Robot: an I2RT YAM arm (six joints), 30 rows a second.
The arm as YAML. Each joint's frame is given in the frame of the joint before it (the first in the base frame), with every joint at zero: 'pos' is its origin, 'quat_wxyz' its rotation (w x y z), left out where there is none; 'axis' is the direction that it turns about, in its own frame. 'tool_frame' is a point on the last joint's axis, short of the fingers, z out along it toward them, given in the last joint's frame.
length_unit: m
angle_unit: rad
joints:
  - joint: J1
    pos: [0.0, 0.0, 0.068]
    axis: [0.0, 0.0, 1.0]
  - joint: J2
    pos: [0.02, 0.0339, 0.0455]
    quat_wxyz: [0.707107, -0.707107, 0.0, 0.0]
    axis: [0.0, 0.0, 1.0]
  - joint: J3
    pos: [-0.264, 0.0, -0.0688]
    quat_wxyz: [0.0, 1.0, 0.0, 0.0]
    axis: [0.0, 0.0, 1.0]
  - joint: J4
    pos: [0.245, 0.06, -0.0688]
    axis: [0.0, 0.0, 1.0]
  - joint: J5
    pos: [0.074, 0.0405, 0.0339]
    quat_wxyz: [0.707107, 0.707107, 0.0, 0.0]
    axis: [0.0, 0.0, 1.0]
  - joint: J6
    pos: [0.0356, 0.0, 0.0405]
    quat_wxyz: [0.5, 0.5, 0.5, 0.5]
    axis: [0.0, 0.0, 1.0]
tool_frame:
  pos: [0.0, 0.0, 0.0]
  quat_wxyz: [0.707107, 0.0, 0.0, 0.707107]
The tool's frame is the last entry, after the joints.
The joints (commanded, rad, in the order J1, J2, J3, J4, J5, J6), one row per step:
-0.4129, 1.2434, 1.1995, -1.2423, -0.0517, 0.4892
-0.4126, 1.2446, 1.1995, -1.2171, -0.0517, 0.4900
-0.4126, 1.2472, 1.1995, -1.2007, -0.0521, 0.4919
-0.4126, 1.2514, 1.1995, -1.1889, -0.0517, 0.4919
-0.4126, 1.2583, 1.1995, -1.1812, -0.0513, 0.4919
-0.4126, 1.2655, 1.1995, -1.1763, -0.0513, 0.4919
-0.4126, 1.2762, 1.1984, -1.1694, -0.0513, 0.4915
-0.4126, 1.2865, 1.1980, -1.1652, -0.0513, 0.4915
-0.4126, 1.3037, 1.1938, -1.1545, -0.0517, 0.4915
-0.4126, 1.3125, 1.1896, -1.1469, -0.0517, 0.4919
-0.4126, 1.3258, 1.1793, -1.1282, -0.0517, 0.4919
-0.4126, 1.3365, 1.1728, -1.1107, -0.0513, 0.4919
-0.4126, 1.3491, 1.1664, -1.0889, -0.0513, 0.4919
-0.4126, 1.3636, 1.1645, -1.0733, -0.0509, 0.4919
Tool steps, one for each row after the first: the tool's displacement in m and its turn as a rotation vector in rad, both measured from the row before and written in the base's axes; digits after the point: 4 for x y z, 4 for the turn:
0.0027, -0.0011, 0.0006, -0.0094, -0.0220, -0.0005
0.0020, -0.0009, 0.0000, -0.0046, -0.0129, -0.0017
0.0019, -0.0008, -0.0004, -0.0034, -0.0068, -0.0001
0.0019, -0.0009, -0.0011, -0.0007, -0.0006, -0.0001
0.0017, -0.0008, -0.0013, 0.0009, 0.0021, 0.0000
0.0025, -0.0011, -0.0023, 0.0018, 0.0045, 0.0004
0.0022, -0.0009, -0.0021, 0.0026, 0.0060, 0.0000
0.0037, -0.0016, -0.0045, 0.0046, 0.0096, 0.0001
0.0019, -0.0008, -0.0028, 0.0023, 0.0049, -0.0004
0.0032, -0.0014, -0.0052, 0.0020, 0.0045, 0.0000
0.0029, -0.0013, -0.0036, -0.0005, -0.0001, -0.0001
0.0035, -0.0015, -0.0039, -0.0011, -0.0026, 0.0000
0.0035, -0.0016, -0.0033, 0.0000, 0.0009, -0.0001

